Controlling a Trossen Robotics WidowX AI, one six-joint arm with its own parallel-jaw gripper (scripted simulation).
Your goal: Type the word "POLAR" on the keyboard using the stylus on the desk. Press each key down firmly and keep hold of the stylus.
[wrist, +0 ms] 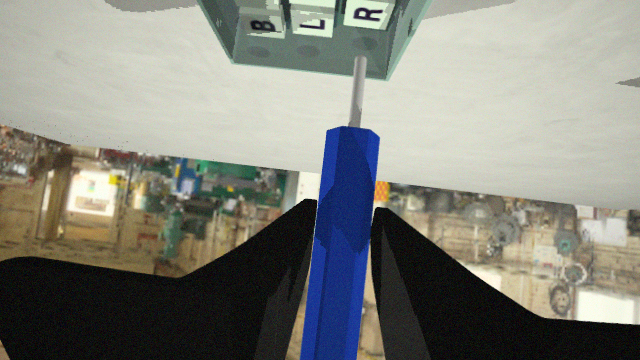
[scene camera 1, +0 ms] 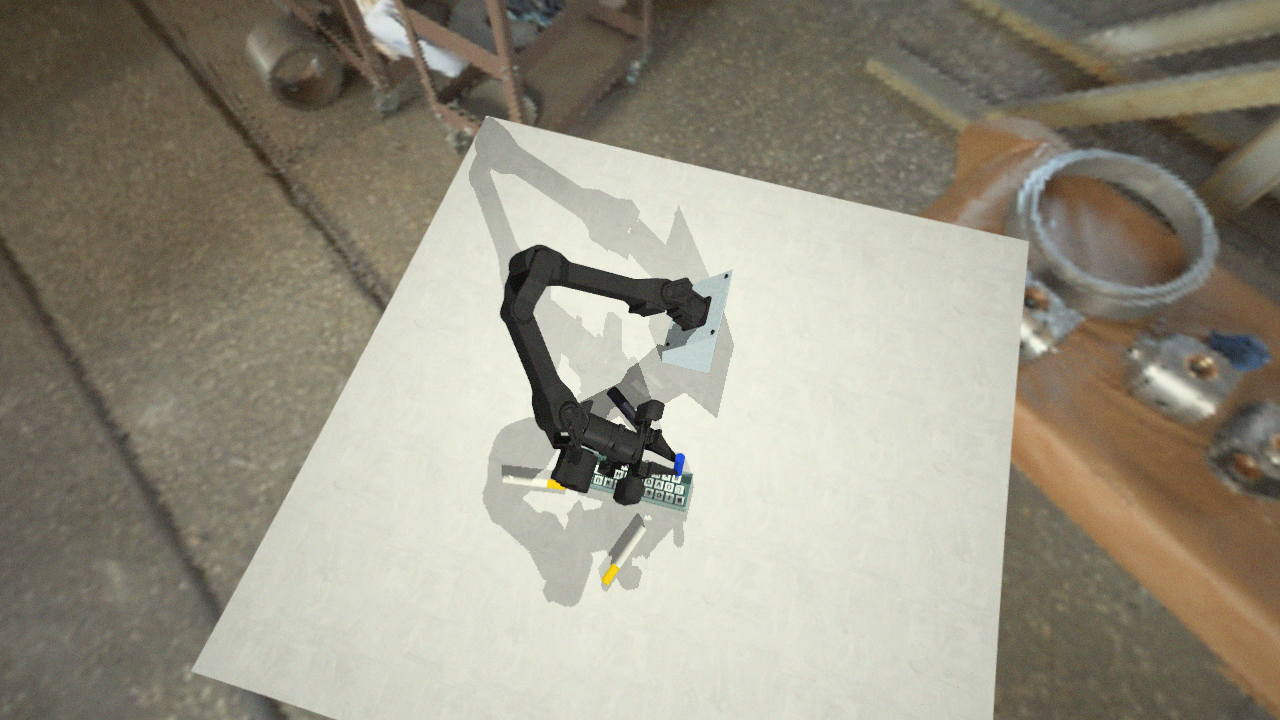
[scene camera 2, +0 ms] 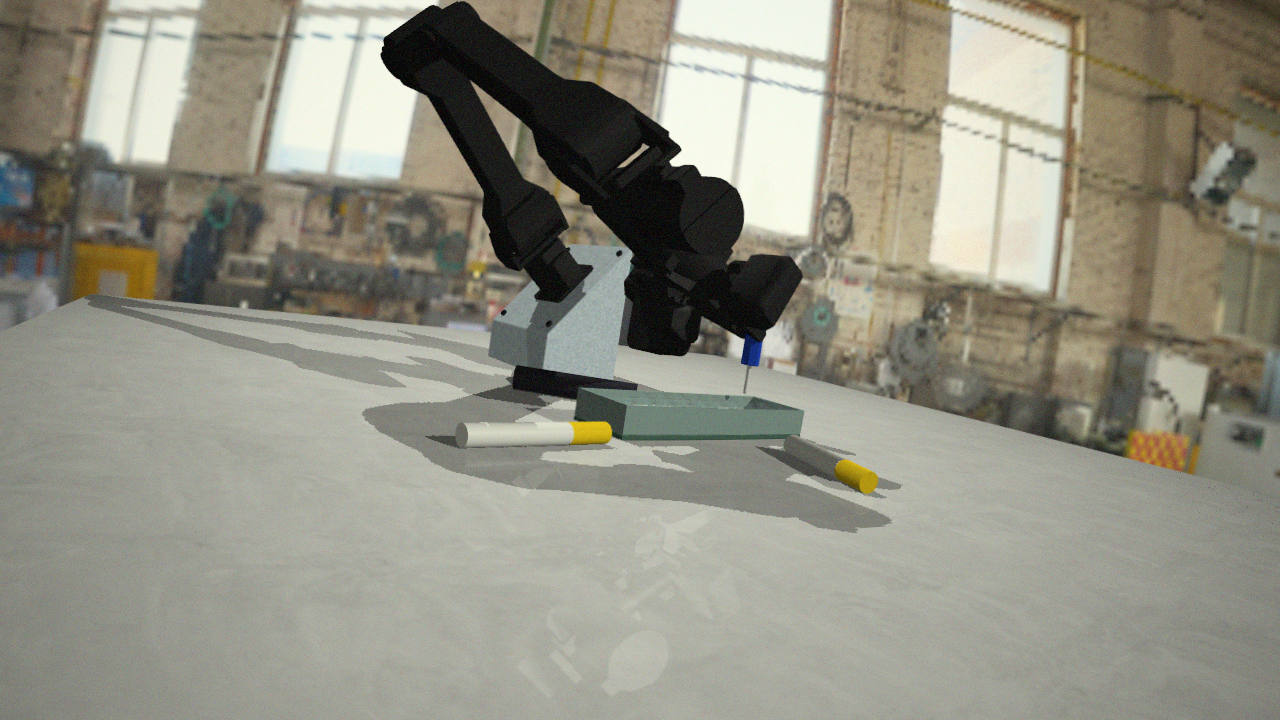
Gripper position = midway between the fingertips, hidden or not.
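Observation:
In the wrist view the gripper [wrist: 344, 216] appears together with a blue stylus [wrist: 338, 270], while a black bar is out of frame in that wrist view. Scene camera 2 has the bar [scene camera 2: 534, 380] in its picture, along with the gripper [scene camera 2: 754, 336]. Scene camera 1 shows the gripper [scene camera 1: 678, 468] too.

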